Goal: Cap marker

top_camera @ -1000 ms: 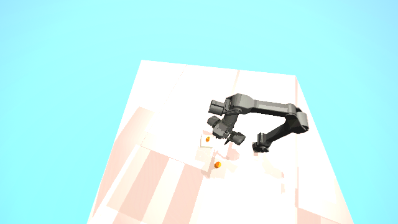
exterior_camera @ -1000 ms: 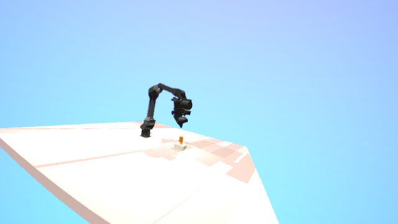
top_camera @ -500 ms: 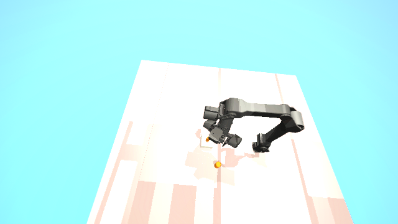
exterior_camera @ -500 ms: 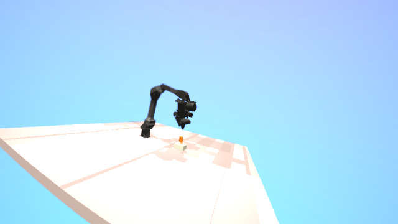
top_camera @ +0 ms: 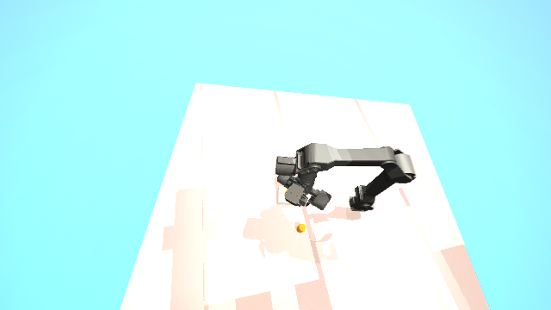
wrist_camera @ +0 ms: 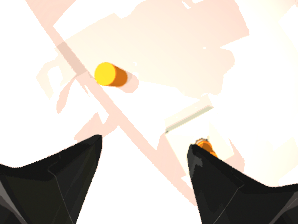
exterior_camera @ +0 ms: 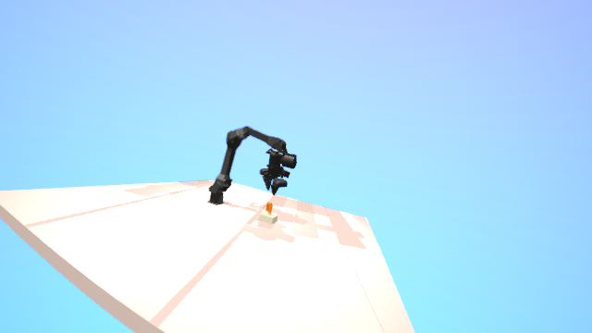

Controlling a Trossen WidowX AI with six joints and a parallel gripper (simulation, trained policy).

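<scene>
Right now the orange cap is 3 cm behind my gripper tip, 8 cm to the left of it and 10 cm below it. From my gripper tip the other things lie so: holder block: 3 cm ahead, 5 cm to the right, 11 cm below.
</scene>
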